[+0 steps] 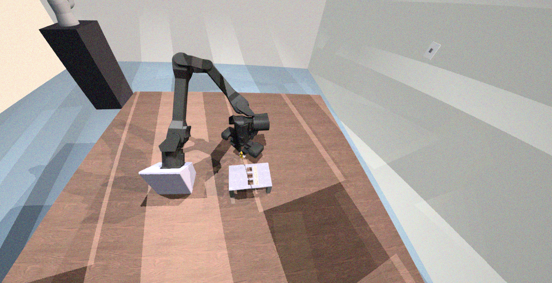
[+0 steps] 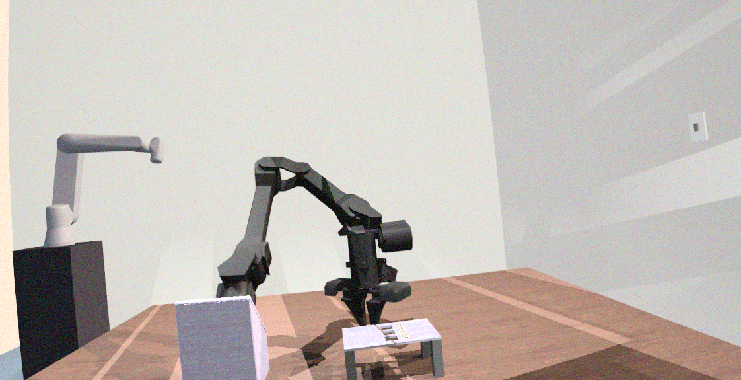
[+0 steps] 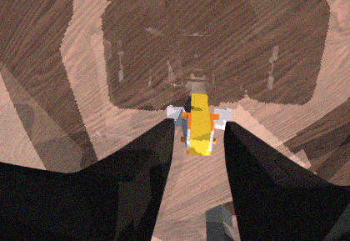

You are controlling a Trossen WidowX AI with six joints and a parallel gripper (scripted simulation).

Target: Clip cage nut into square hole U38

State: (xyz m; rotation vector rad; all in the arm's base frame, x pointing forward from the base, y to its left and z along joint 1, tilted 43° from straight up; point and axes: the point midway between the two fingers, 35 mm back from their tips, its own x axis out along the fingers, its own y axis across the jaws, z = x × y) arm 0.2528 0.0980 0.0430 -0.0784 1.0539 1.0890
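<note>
Now: the cage nut 10 mm below my gripper tip.
</note>
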